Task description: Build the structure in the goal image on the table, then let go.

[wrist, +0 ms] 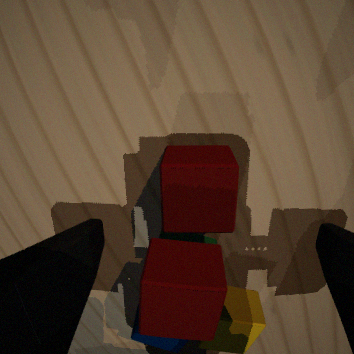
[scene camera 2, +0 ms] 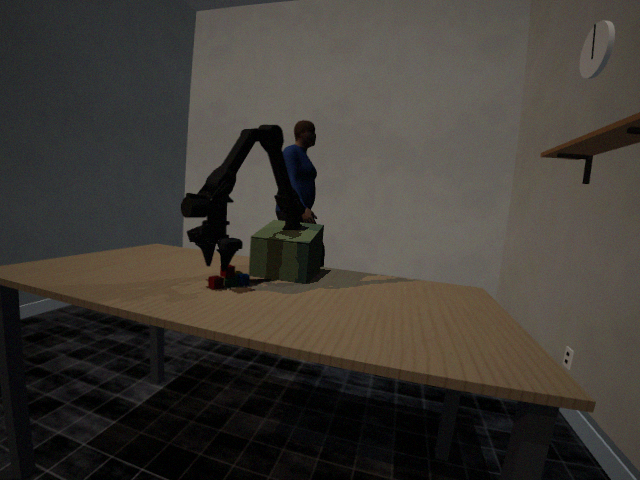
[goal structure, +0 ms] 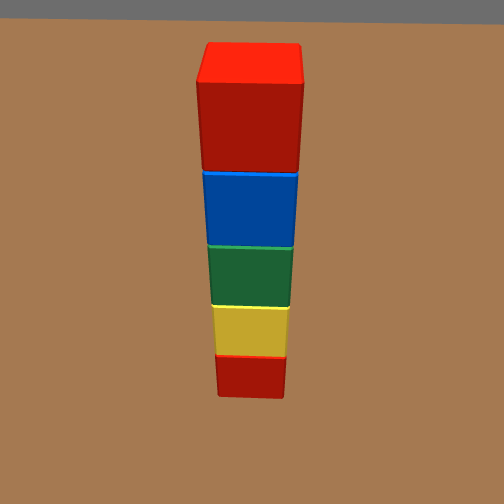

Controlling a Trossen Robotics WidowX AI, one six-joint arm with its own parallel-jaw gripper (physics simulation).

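Places are measured from the arm's base along level axes (x ahead, y left, z up), in millimetres.
Where they show: gripper, fingertip midpoint: (wrist: 214, 235) (scene camera 2: 215, 268); arm's base, link origin: (scene camera 2: 292, 227).
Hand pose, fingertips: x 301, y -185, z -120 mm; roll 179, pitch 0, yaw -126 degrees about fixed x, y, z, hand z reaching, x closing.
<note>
Things, the pixels of their top centre, and the offset from my fingertips. Level surfaces: height alone.
- second red cube, top centre: (wrist: 178, 316) (scene camera 2: 227, 265) dx -22, dy +30, dz +7 mm
- green block, top centre: (wrist: 179, 288) (scene camera 2: 231, 275) dx -33, dy +39, dz -26 mm
- blue block, top centre: (wrist: 163, 334) (scene camera 2: 243, 274) dx -60, dy +70, dz -26 mm
- yellow block, top centre: (wrist: 231, 338) dx -87, dy +38, dz -26 mm
- wooden table, surface height: dz -59 mm
A red cube (scene camera 2: 215, 282) (wrist: 199, 197) lies on the table at one end of a small cluster. A second red cube (scene camera 2: 227, 270) (wrist: 182, 305) sits higher, on top of the cluster. A green block (scene camera 2: 230, 282) (wrist: 210, 240) shows beneath and beside it, mostly hidden in the wrist view. A blue block (scene camera 2: 242, 279) (wrist: 159, 342) and a yellow block (wrist: 252, 312) are at the other end, partly covered by the upper red cube in the wrist view. My gripper (scene camera 2: 217, 265) (wrist: 214, 234) is open and empty, pointing down just above the cluster, its fingers spread wide to either side.
A green patterned box (scene camera 2: 284, 255) under the arm's base stands on the wooden table (scene camera 2: 361, 320), close behind the blocks. A person (scene camera 2: 302, 170) in a blue top stands behind the table. A shelf (scene camera 2: 594, 140) and a clock (scene camera 2: 597, 50) are on the right wall.
</note>
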